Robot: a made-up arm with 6 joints.
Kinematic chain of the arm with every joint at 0, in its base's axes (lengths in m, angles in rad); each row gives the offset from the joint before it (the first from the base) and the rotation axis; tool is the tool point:
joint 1: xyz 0 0 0.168 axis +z
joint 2: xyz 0 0.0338 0 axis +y
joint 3: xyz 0 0 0.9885 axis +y
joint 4: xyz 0 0 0.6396 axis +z
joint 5: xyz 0 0 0 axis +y
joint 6: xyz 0 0 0.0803 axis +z
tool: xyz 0 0 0
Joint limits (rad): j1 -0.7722..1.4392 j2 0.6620..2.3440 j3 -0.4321..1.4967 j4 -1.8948..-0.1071 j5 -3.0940..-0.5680 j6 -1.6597..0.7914
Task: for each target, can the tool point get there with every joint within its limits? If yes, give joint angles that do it. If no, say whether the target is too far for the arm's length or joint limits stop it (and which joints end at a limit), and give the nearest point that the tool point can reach.
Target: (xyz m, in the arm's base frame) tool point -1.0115 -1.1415 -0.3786
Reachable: no: joint limits stop it (at a limit: joint 1, joint 2, joint 3, joint 4, joint 5) | nearest point 0.2749 -0.2199 -0.9530 | short by 1.683 m
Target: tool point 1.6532 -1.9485 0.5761
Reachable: no: too far | nearest point 1.2272 -1.1416 0.4368 | short by 0.923 m
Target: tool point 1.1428 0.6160 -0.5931
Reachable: yes | joints 0.4532 1.8816 0.6838 -0.3842 -2.4313 -0.5374
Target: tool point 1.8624 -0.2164 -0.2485
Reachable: no: too far | nearest point 1.6462 -0.1913 -0.2002 | short by 0.223 m
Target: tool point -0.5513 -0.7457 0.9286
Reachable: no: joint limits stop it (at a limit: joint 1, joint 2, joint 3, joint 4) | nearest point 0.5303 -0.4642 1.5074 | short by 1.259 m
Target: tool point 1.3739 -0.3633 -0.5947
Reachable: yes | joints -0.3206 1.8870 0.5288 -0.7715 -1.3339 0.0873
